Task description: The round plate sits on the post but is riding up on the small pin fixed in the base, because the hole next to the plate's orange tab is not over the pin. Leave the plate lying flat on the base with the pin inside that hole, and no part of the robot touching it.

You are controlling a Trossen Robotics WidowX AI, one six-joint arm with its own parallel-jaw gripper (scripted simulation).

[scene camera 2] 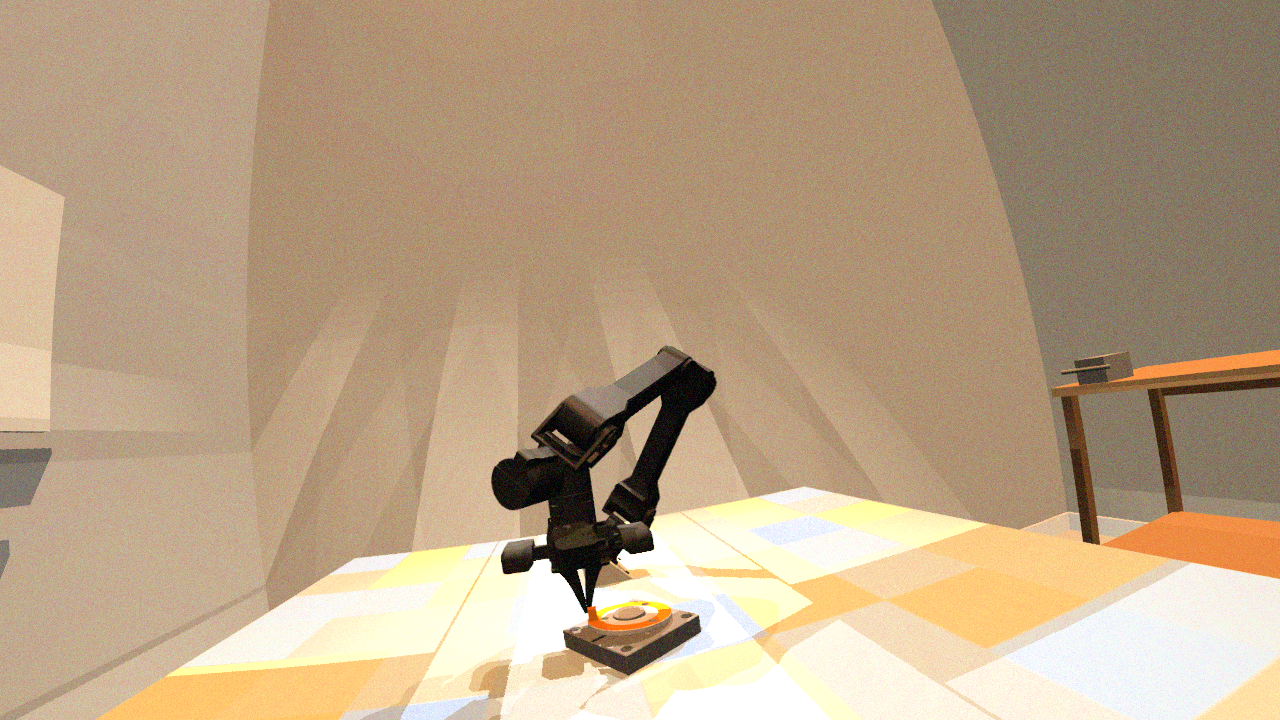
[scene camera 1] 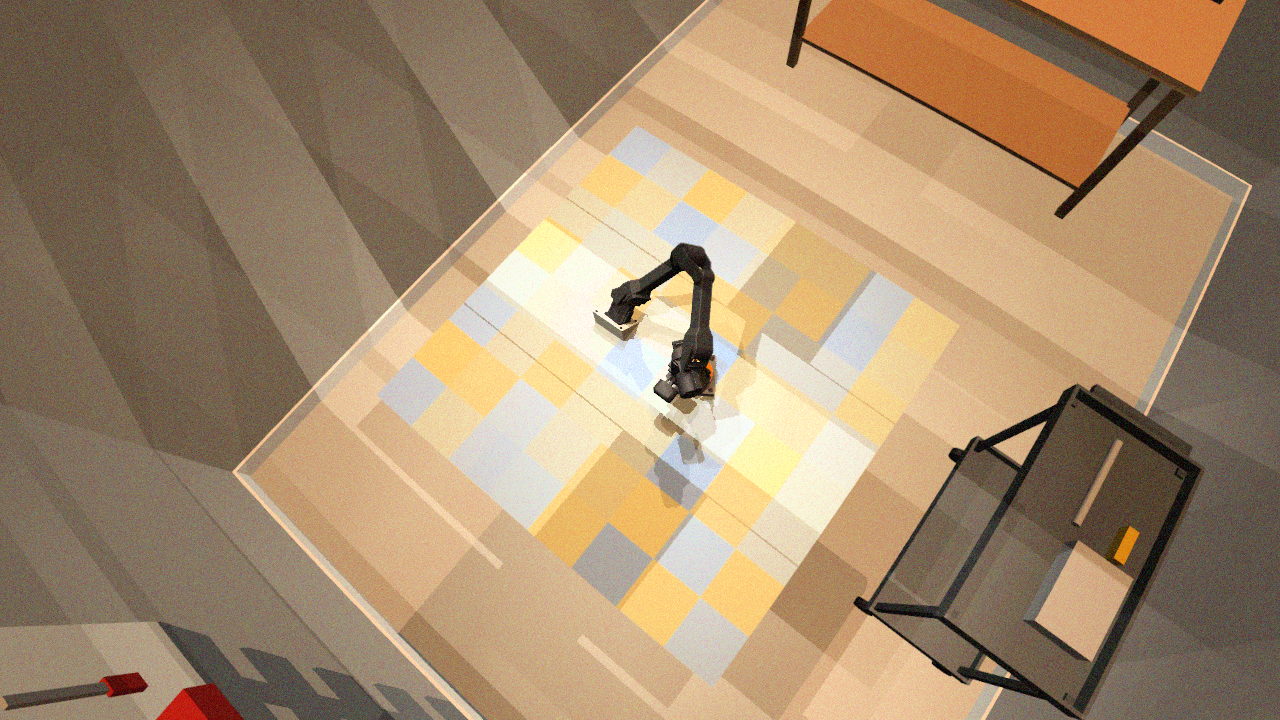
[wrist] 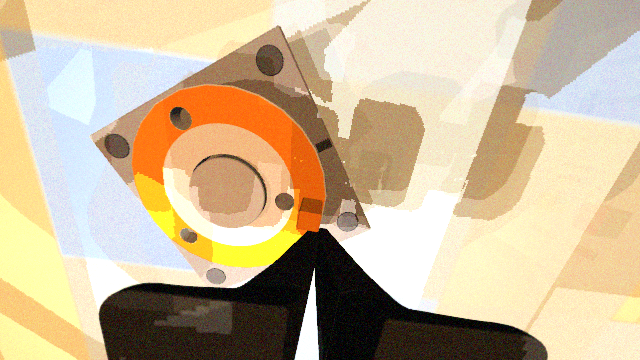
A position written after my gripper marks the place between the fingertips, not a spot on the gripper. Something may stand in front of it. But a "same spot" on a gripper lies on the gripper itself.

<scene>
my gripper: scene camera 2; scene camera 1 680,380; wrist
same spot on my gripper: (wrist: pixel 352 309) = (scene camera 2: pixel 576 573)
</scene>
